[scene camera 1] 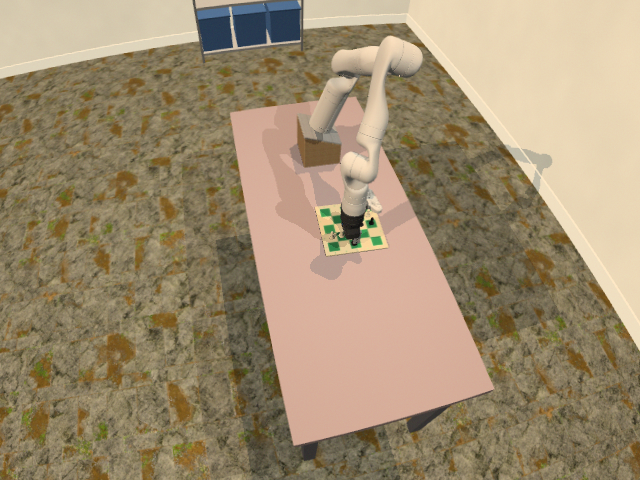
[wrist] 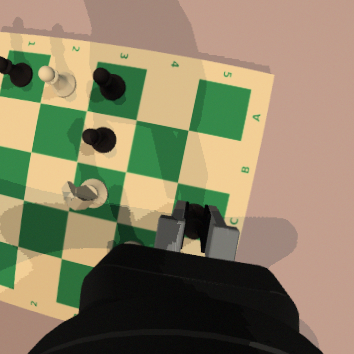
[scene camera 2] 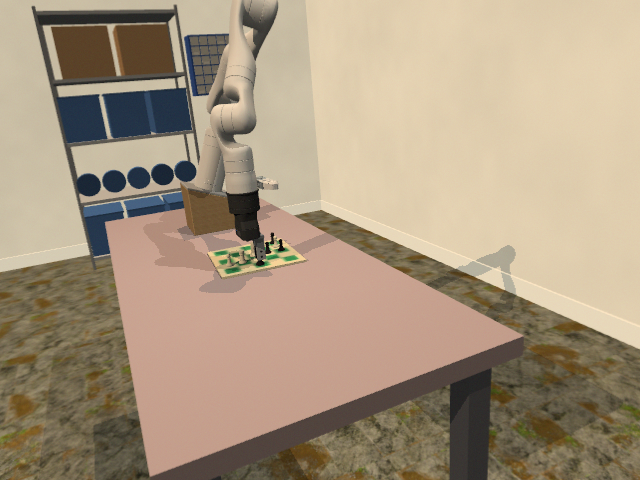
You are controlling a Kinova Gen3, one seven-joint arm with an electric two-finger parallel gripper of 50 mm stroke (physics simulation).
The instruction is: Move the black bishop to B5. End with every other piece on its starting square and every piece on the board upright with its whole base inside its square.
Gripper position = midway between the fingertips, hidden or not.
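A chessboard (scene camera 1: 372, 238) (wrist: 189, 129) (scene camera 2: 276, 259) is visible. My gripper (scene camera 2: 260, 258) (wrist: 194, 218) is visible too.
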